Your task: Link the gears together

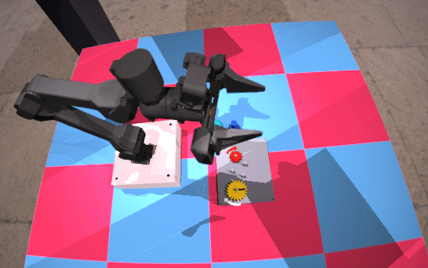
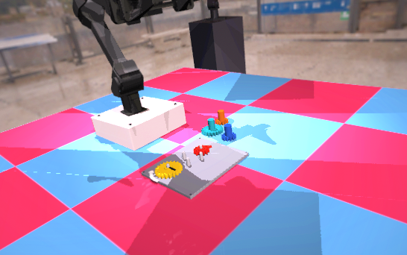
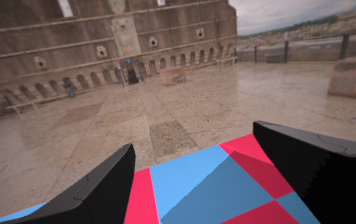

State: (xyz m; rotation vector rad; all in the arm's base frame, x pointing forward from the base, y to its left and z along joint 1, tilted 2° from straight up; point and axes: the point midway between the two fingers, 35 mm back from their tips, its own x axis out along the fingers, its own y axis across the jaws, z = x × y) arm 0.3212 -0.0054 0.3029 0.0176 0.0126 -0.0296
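The teal gear lies 37 cm below my gripper tip, 15 cm to the left of it and 14 cm behind it. From my gripper tip the other things lie so: yellow striped gear: 37 cm below, 6 cm to the right, 4 cm behind; red gear: 37 cm below, 5 cm to the left, 5 cm behind; blue gear: 37 cm below, 16 cm to the left, 7 cm behind.
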